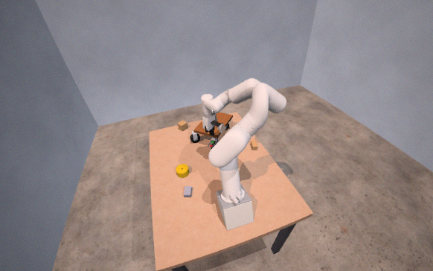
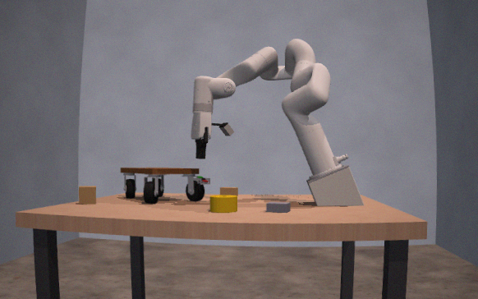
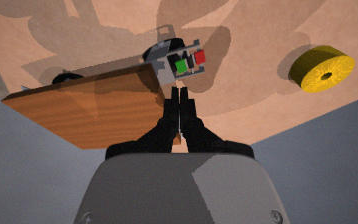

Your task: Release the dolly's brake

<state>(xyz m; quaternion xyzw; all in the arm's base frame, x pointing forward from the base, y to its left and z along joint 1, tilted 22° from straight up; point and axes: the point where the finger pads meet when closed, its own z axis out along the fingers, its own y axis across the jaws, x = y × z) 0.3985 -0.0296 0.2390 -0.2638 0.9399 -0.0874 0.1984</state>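
The brake pedal is 10 cm below my hand, 1 cm to the left of it and 1 cm behind it. Also, from my hand: grey block 29 cm behind, 25 cm to the left, 17 cm below; then yellow cylinder 25 cm to the left, 16 cm below, 12 cm behind; then tan cube 38 cm ahead, 16 cm to the left, 15 cm below.
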